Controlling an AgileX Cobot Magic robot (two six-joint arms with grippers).
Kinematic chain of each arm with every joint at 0, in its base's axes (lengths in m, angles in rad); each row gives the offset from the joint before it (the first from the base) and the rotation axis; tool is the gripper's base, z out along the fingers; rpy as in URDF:
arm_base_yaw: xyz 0 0 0.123 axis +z
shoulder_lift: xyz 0 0 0 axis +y
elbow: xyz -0.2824 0 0.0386 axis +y
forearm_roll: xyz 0.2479 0 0.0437 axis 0.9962 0 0.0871
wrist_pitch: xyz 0 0 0 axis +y
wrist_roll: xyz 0.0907 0 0.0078 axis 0.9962 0 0.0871
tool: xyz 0 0 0 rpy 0 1.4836 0
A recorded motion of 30 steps. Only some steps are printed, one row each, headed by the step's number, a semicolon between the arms.
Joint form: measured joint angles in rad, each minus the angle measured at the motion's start. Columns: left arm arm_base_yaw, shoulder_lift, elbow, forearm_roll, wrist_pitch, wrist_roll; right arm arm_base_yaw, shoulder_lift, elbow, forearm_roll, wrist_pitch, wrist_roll.
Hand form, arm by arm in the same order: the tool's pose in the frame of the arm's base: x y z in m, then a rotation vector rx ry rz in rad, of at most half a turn. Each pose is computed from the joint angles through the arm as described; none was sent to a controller.
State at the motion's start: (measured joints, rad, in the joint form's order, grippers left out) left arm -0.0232 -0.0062 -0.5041 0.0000 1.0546 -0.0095; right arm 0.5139 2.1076 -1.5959 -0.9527 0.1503 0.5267
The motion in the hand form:
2: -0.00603 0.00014 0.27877 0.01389 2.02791 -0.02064; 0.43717 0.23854 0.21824 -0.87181 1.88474 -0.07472
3: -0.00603 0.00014 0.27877 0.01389 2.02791 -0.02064; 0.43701 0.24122 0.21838 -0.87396 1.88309 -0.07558
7: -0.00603 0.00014 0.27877 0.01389 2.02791 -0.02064; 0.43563 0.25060 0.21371 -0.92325 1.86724 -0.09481
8: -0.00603 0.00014 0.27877 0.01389 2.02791 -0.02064; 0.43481 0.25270 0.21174 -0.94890 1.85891 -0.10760
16: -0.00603 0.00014 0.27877 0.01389 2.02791 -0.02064; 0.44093 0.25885 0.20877 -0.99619 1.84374 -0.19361
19: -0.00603 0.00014 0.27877 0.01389 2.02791 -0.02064; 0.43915 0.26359 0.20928 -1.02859 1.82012 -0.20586
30: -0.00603 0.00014 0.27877 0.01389 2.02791 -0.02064; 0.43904 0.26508 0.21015 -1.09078 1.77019 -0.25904
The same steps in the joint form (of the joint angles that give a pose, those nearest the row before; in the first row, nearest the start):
2: 0.0000 0.0000 0.0000 0.0000 0.0000 0.0000; 0.0100 0.0146 -0.0242 0.0001 0.0127 -0.0009
3: 0.0000 0.0000 0.0000 0.0000 0.0000 0.0000; 0.0156 0.0186 -0.0318 -0.0001 0.0181 -0.0007
7: 0.0000 0.0000 0.0000 0.0000 0.0000 0.0000; 0.0346 0.0372 -0.0473 -0.0094 0.0275 -0.0267
8: 0.0000 0.0000 0.0000 0.0000 0.0000 0.0000; 0.0394 0.0412 -0.0473 -0.0164 0.0291 -0.0415
16: 0.0000 0.0000 0.0000 0.0000 0.0000 0.0000; 0.0525 0.0785 -0.1034 -0.0455 0.0884 -0.0808
19: 0.0000 0.0000 0.0000 0.0000 0.0000 0.0000; 0.0624 0.0808 -0.1078 -0.0605 0.0872 -0.0950
30: 0.0000 0.0000 0.0000 0.0000 0.0000 0.0000; 0.0665 0.0818 -0.1082 -0.1333 0.0872 -0.0999

